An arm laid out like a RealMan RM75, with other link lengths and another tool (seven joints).
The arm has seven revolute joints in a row. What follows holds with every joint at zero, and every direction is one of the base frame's.
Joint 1 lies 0.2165 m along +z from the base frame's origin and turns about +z.
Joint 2 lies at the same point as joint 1 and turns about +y.
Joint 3 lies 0.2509 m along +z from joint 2 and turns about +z.
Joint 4 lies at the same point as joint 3 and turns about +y.
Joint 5 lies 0.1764 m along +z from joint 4 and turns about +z.
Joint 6 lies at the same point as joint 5 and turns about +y.
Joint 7 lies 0.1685 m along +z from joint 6 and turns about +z.
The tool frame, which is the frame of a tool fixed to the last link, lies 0.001 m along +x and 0.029 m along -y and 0.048 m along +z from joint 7; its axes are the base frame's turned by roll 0.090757, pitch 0 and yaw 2.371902 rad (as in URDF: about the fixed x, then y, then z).
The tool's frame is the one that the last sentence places.
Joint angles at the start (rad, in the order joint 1, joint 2, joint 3, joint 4, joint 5, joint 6, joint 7): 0.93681 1.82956 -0.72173 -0.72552 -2.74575 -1.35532 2.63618
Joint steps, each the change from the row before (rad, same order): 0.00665 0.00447 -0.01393 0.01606 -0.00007 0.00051 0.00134; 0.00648 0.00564 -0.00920 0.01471 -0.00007 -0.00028 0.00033; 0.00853 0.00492 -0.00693 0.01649 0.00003 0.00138 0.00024; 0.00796 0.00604 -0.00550 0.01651 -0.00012 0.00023 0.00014; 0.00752 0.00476 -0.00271 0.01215 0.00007 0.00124 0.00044; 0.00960 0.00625 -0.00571 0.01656 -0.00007 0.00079 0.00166
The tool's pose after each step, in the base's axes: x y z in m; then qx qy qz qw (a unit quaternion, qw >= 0). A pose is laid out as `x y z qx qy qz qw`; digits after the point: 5 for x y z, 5 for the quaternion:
0.27861 0.45553 0.03361 0.22623 0.94102 0.20708 0.14287
0.27726 0.45357 0.02699 0.22532 0.94298 0.19742 0.14505
0.27527 0.45225 0.02070 0.22424 0.94484 0.18867 0.14629
0.27339 0.45029 0.01383 0.22383 0.94670 0.17903 0.14702
0.27116 0.44941 0.00880 0.22308 0.94810 0.17265 0.14672
0.26856 0.44768 0.00199 0.22242 0.94980 0.16338 0.14734

